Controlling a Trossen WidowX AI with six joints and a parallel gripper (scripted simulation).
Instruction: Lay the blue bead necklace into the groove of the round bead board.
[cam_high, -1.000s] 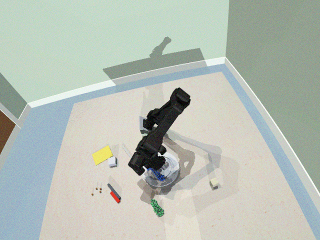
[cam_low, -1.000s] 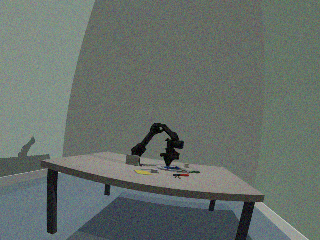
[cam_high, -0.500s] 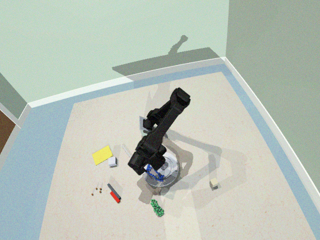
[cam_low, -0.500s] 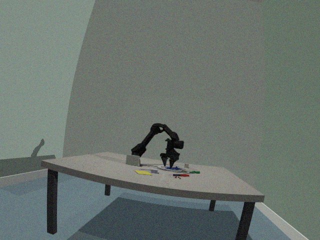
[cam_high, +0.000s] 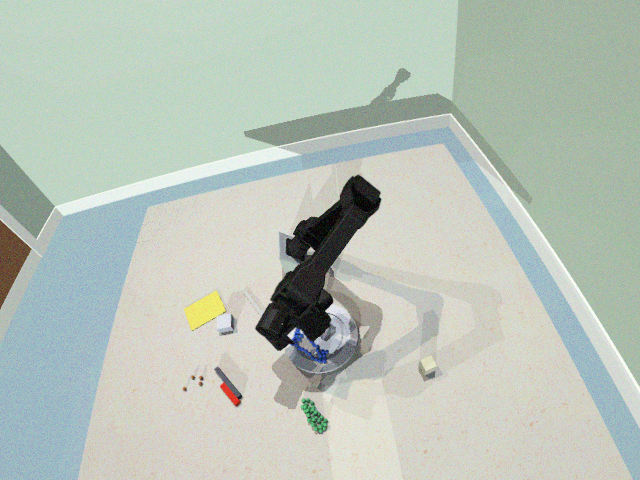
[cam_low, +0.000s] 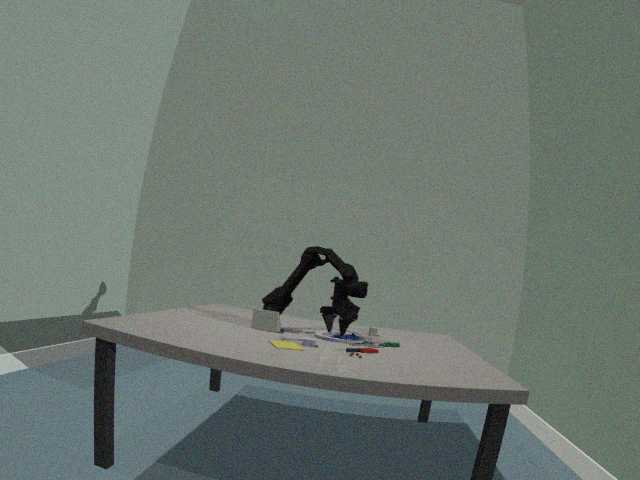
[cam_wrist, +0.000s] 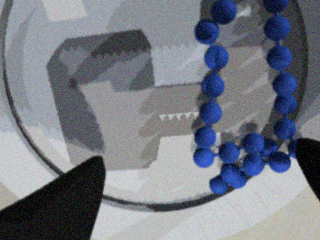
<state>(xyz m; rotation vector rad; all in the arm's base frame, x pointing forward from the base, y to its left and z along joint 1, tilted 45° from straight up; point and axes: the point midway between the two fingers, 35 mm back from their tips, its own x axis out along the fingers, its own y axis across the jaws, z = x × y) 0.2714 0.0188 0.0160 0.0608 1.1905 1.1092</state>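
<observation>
The round bead board lies 10 mm ahead of my gripper tip, 40 mm to the left of it and 10 mm below it. Round my gripper tip: white cube: 60 mm behind, 240 mm to the right, 10 mm below; grey tool: 130 mm ahead, 210 mm to the right, 20 mm below; stick: 120 mm behind, 160 mm to the right, 20 mm below.
</observation>
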